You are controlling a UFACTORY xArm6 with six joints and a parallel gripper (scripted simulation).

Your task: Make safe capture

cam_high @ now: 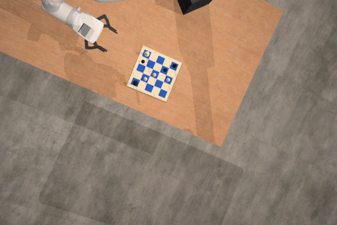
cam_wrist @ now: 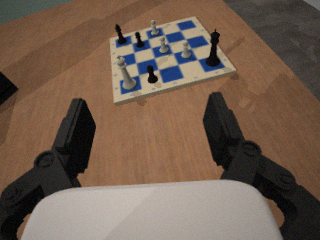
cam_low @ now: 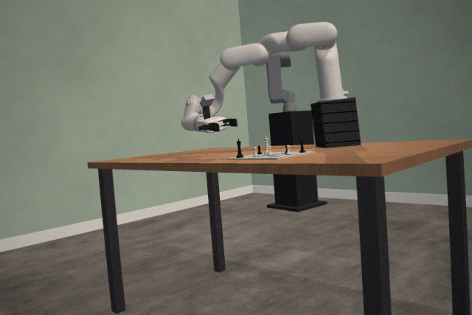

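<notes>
My hand is 60 mm past the tall white piece, 170 mm to the right of it and 90 mm above it. Also, from my hand: blue-and-cream chessboard (10 mm ahead, 250 mm to the left, 120 mm below); tall black piece (100 mm ahead, 190 mm to the left, 90 mm below).
</notes>
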